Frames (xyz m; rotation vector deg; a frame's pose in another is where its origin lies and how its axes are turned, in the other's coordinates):
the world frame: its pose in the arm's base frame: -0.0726 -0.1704 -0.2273 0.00 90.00 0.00
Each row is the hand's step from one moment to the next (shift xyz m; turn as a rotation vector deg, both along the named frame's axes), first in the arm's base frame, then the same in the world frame.
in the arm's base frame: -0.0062 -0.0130 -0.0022 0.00 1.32 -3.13
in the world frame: 0.0022 -0.0130 -0.0062 3.13 1.32 0.00
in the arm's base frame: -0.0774 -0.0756 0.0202 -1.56 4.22 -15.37
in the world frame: -0.0202 -0.0756 -0.0774 15.37 4.22 -1.56
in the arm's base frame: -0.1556 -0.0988 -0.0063 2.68 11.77 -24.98
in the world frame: 0.0063 -0.0988 -0.1556 24.98 11.77 2.68
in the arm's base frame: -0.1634 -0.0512 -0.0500 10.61 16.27 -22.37
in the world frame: 0.0500 -0.0512 -0.1634 22.37 16.27 10.61
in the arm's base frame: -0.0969 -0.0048 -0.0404 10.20 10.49 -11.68
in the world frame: 0.0404 -0.0048 -0.0969 11.68 10.49 10.20
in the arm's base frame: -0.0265 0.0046 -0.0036 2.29 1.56 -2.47
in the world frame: 0.0036 0.0046 -0.0265 2.47 1.56 2.29
